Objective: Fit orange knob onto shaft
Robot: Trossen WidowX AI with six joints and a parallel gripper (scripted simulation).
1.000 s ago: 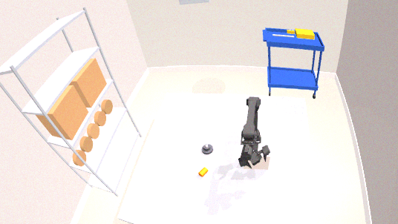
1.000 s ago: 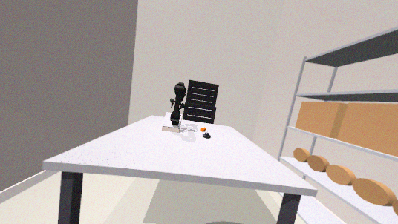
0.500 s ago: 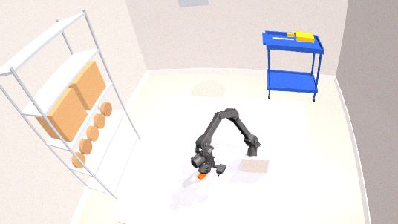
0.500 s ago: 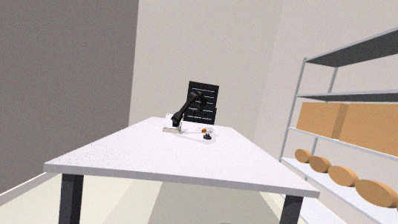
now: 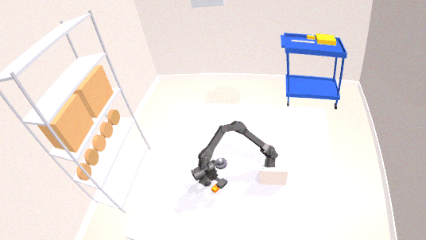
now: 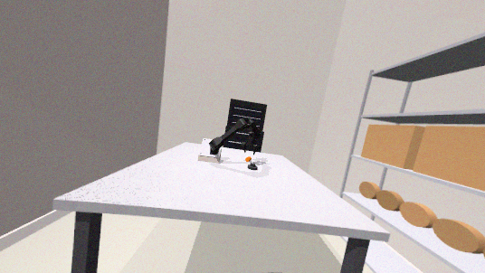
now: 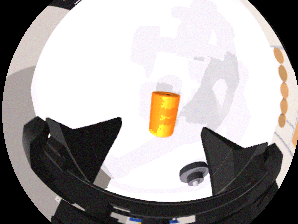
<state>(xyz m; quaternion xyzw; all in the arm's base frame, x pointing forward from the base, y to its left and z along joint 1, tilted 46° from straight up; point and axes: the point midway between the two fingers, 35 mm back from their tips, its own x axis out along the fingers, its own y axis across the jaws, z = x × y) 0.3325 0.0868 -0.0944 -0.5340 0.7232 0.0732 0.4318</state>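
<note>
Now: the orange knob 1 cm behind my gripper tip, 2 cm to the right of it and 5 cm below it. From my gripper tip the other things lie so: pedestal (20 cm to the right, 4 cm below).
</note>
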